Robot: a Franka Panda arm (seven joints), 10 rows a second.
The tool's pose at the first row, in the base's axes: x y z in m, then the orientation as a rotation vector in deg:
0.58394 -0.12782 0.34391 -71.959 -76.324 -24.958
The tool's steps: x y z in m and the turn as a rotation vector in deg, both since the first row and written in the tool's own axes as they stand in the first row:
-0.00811 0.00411 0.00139 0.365 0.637 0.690
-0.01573 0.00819 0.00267 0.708 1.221 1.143
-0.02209 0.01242 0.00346 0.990 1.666 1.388
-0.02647 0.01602 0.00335 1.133 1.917 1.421
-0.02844 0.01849 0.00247 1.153 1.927 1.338
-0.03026 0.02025 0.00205 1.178 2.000 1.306
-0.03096 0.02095 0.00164 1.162 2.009 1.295
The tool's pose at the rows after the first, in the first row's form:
0.58449 -0.12842 0.33475 -71.849 -75.344 -24.580
0.58520 -0.12894 0.32606 -71.628 -74.568 -24.353
0.58662 -0.12932 0.31852 -71.381 -74.047 -24.236
0.58848 -0.12989 0.31319 -71.191 -73.824 -24.255
0.59042 -0.13056 0.31063 -71.120 -73.873 -24.305
0.59159 -0.13103 0.30840 -71.053 -73.835 -24.351
0.59218 -0.13141 0.30759 -71.056 -73.834 -24.375

